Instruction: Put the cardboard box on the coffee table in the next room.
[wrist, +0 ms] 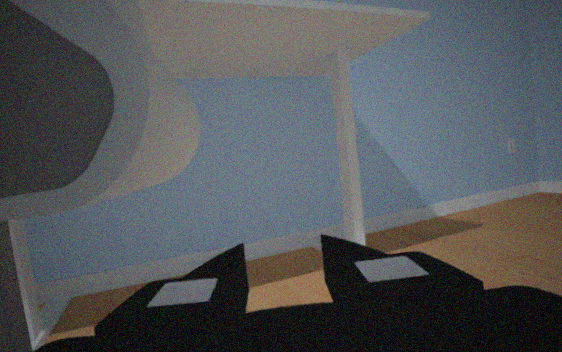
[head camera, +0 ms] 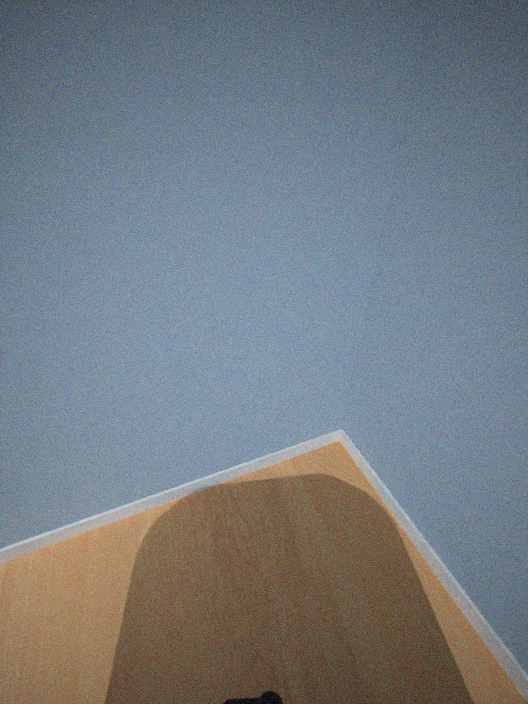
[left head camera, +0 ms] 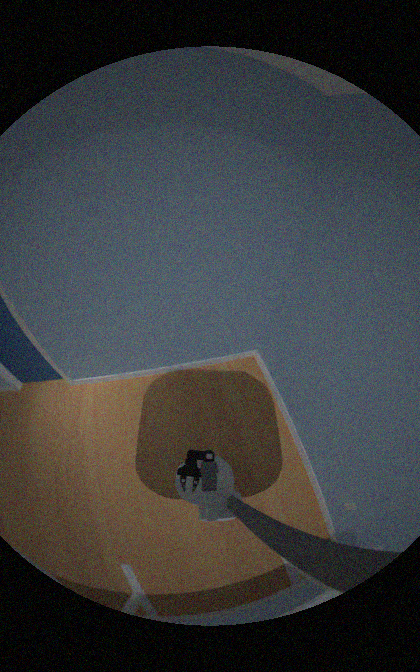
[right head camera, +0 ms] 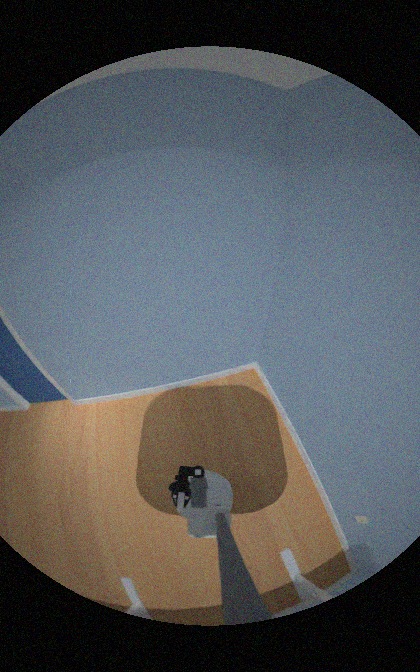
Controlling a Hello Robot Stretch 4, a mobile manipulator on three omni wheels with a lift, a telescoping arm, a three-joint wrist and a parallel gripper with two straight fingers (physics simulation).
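Places are measured from the robot's base along level axes (x back, y right, z up), in centimetres.
Pixels of known places: gripper, fingertip midpoint: [wrist: 284, 262].
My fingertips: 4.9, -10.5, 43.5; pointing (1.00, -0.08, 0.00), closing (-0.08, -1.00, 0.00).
Behind a point stands the place of what it marks, as x, y, z.
The cardboard box does not show in any of the views, and neither does a coffee table that I can identify. My gripper [left head camera: 189, 489] [right head camera: 181, 503] [wrist: 284, 262] @[4.9, -10.5, 43.5] is open, with its two dark fingers apart and nothing between them. In the left and right head views it hangs over my round base, close to the mast. In the wrist view, wall and floor show between the fingertips.
A pale table [wrist: 250, 45] @[108.2, -15.5, 89.8] with white legs stands beyond the fingers. Its feet [left head camera: 131, 582] [right head camera: 131, 590] show at the bottom of the side head views. Blue walls [head camera: 255, 284] @[-110.9, 7.0, 107.8] meet in a corner close ahead. A dark blue door [left head camera: 25, 350] [right head camera: 30, 367] is at the left.
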